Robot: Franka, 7 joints.
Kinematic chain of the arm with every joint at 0, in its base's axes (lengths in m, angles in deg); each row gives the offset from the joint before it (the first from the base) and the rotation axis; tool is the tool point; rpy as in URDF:
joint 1: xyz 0 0 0.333 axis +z
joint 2: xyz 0 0 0 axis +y
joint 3: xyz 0 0 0.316 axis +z
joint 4: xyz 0.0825 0 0 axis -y
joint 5: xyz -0.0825 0 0.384 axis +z
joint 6: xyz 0 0 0 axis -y
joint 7: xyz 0.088 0 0 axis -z
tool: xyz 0 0 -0.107 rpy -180 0 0
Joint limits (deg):
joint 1: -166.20..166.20
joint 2: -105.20..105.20
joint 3: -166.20..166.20
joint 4: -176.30..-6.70
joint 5: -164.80..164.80
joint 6: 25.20..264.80
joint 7: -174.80..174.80
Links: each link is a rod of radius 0.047 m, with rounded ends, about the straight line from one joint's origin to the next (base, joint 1, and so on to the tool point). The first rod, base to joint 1, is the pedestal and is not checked.
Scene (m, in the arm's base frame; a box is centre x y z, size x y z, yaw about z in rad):
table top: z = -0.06
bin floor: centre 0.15 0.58 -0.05 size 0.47 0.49 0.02 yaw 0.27
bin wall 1: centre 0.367 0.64 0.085 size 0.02 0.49 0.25 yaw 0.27
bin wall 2: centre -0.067 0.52 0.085 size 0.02 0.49 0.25 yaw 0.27
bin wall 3: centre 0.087 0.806 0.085 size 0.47 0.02 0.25 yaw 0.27
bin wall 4: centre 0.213 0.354 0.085 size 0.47 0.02 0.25 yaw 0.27
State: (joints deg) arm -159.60 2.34 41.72 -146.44 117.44 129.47 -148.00
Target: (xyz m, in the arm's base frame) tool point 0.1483 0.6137 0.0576
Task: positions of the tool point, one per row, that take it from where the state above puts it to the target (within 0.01 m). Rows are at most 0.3 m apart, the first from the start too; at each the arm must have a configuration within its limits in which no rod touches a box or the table.
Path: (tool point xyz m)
1: 0.0182 -0.4813 0.3064
2: 0.2498 -0.4442 0.3499
3: 0.4477 -0.2918 0.3807
4: 0.5563 -0.0522 0.3961
5: 0.5399 0.2210 0.3966
6: 0.3944 0.4627 0.3854
7: 0.1483 0.6137 0.3684
8: 0.1449 0.6327 0.2715
9: 0.1451 0.6334 0.1666
10: 0.1483 0.6137 0.0576

